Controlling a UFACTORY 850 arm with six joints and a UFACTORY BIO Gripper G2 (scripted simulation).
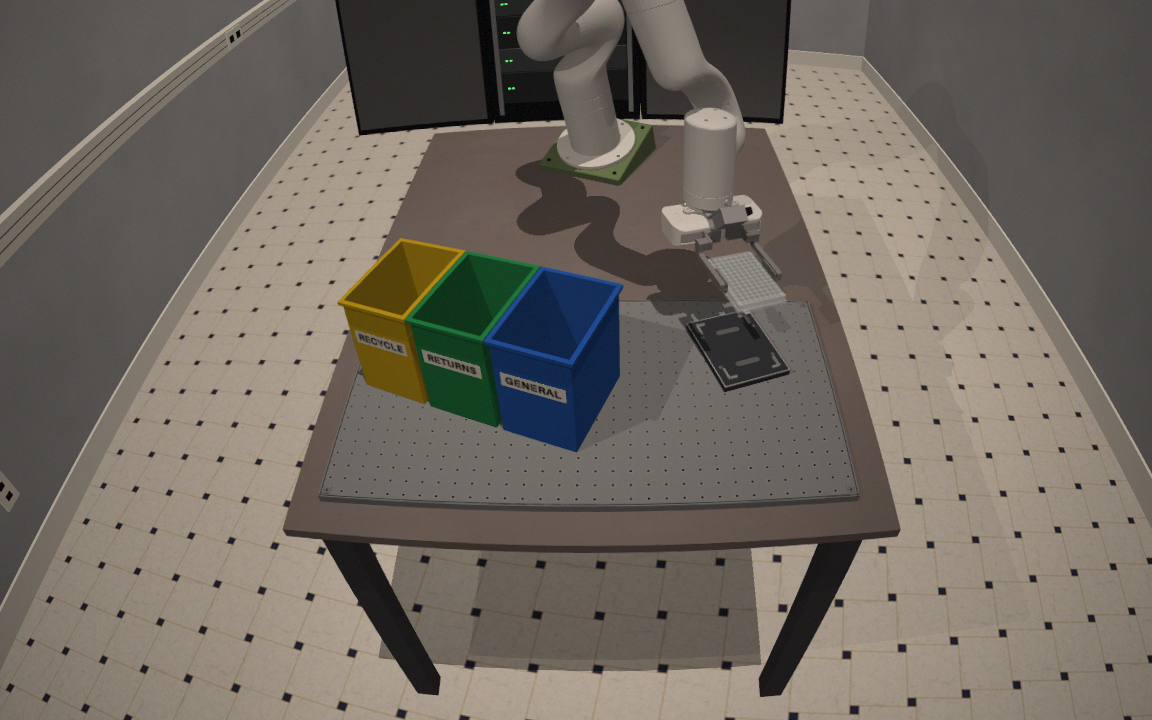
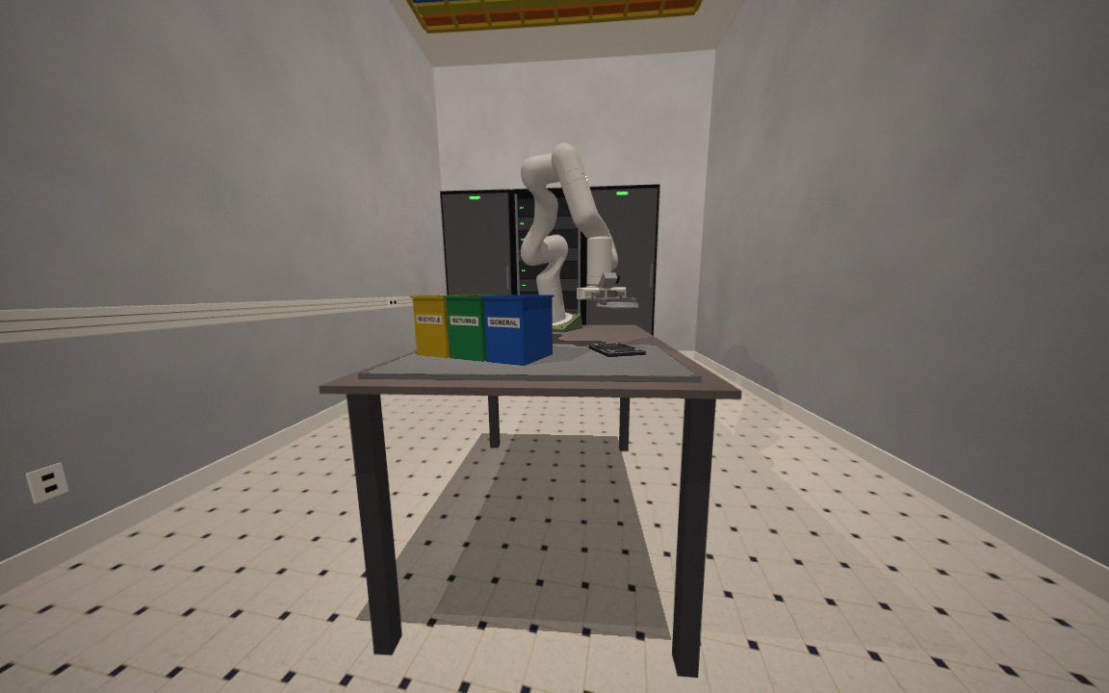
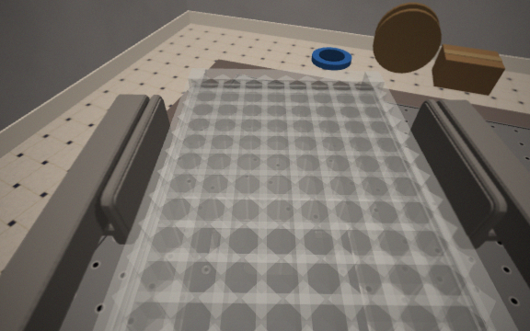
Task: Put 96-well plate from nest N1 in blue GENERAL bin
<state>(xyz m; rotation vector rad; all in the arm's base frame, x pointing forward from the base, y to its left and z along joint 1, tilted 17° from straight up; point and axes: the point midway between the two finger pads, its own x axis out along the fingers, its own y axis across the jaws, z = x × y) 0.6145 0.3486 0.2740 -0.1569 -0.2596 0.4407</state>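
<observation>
My hand is 270 mm to the left of the blue bin labelled GENERAL, 140 mm short of it and 70 mm above it. Round my hand: clear 96-well plate: 10 mm below; green returns bin: 400 mm to the right, 110 mm ahead, 70 mm below; black plate nest N1: 150 mm below.
</observation>
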